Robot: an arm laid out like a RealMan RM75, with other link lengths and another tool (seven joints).
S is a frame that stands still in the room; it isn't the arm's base.
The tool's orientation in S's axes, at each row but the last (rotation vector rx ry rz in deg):
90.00 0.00 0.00
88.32 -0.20 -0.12
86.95 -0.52 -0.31
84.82 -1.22 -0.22
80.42 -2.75 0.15
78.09 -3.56 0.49
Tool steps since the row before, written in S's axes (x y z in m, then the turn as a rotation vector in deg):
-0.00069 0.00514 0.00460 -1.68 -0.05 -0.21
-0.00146 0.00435 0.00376 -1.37 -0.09 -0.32
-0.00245 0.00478 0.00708 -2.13 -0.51 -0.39
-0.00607 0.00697 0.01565 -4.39 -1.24 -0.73
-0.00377 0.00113 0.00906 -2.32 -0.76 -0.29
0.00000 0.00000 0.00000 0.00 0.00 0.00
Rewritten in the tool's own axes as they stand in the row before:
-0.00069 0.00460 -0.00514 -1.68 -0.21 0.05
-0.00147 0.00389 -0.00423 -1.37 -0.32 0.09
-0.00248 0.00733 -0.00437 -2.13 -0.41 0.51
-0.00599 0.01628 -0.00543 -4.38 -0.79 1.24
-0.00348 0.00923 0.00051 -2.31 -0.34 0.78
0.00000 0.00000 0.00000 0.00 0.00 0.00

